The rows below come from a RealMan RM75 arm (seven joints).
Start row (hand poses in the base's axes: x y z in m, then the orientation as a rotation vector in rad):
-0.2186 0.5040 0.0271 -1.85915 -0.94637 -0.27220
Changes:
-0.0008 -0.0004 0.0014 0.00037 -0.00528 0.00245
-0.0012 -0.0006 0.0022 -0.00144 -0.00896 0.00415
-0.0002 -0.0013 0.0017 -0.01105 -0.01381 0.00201
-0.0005 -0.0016 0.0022 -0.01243 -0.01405 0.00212
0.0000 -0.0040 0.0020 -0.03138 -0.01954 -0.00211
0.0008 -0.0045 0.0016 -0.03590 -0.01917 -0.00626
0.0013 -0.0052 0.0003 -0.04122 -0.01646 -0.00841
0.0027 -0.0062 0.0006 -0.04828 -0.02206 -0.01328
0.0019 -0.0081 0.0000 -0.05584 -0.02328 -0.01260
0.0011 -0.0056 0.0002 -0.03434 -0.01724 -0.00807
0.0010 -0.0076 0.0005 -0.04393 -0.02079 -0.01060
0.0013 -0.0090 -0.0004 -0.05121 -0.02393 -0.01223
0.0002 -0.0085 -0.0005 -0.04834 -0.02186 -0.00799
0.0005 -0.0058 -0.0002 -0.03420 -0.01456 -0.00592
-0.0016 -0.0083 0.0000 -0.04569 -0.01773 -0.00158
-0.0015 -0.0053 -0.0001 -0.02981 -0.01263 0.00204
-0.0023 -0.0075 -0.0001 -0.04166 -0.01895 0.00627
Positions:
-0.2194 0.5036 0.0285 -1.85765 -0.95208 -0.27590
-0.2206 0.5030 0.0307 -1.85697 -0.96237 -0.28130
-0.2208 0.5017 0.0324 -1.86621 -0.97695 -0.28846
-0.2213 0.5001 0.0346 -1.87660 -0.99226 -0.29520
-0.2213 0.4961 0.0366 -1.90648 -1.01344 -0.30131
-0.2205 0.4916 0.0382 -1.94271 -1.03203 -0.30741
-0.2192 0.4864 0.0385 -1.98487 -1.04859 -0.30951
-0.2165 0.4802 0.0391 -2.03640 -1.06630 -0.31661
-0.2146 0.4721 0.0391 -2.09436 -1.08795 -0.32100
-0.2135 0.4665 0.0393 -2.13038 -1.10256 -0.32698
-0.2125 0.4589 0.0398 -2.17660 -1.12015 -0.33338
-0.2112 0.4499 0.0394 -2.23045 -1.14048 -0.34043
-0.2110 0.4414 0.0389 -2.27900 -1.16302 -0.34473
-0.2105 0.4356 0.0387 -2.31348 -1.17819 -0.34676
-0.2121 0.4273 0.0387 -2.35517 -1.20473 -0.34498
-0.2136 0.4220 0.0386 -2.38033 -1.22611 -0.34398
-0.2159 0.4145 0.0385 -2.41311 -1.26072 -0.34296

